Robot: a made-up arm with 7 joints.
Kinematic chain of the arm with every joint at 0, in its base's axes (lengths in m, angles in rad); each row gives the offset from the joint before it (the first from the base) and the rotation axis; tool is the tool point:
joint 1: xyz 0 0.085 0 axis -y
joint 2: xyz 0 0.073 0 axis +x
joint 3: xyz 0 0 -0.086 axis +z
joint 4: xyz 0 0 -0.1 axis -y
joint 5: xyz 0 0 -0.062 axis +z
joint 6: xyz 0 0 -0.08 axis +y
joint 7: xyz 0 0 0 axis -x
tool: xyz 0 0 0
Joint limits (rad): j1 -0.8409..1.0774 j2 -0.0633..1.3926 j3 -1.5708..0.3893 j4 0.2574..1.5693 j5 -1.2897..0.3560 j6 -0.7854..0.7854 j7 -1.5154..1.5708
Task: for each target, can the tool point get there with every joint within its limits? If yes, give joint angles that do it. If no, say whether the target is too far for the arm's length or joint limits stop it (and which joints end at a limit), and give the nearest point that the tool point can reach.
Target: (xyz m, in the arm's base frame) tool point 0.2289 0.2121 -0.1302
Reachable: yes | joints 0.5568 0.4280 -0.3576 1.2327 0.0320 0.5195 -0.5660
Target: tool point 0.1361 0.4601 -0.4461
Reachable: no: too far | nearest point 0.0797 0.3349 -0.2612 | short by 0.230 m
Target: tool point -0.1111 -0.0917 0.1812
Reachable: no: joint limits stop it (at a limit: joint 1, joint 2, joint 3, joint 4) | nearest point -0.1318 0.0045 -0.1179 | short by 0.315 m
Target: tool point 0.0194 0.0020 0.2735
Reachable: no: joint limits stop it (at a limit: joint 1, joint 2, joint 4) | nearest point 0.2157 0.0689 0.0191 | short by 0.328 m
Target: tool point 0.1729 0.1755 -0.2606
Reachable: yes | joints 0.3235 0.0546 0.0120 0.6080 0.2201 0.3312 -0.1943
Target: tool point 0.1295 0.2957 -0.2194
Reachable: yes | joints 0.0628 0.6457 -0.2269 0.9876 -0.7374 0.5701 1.2780
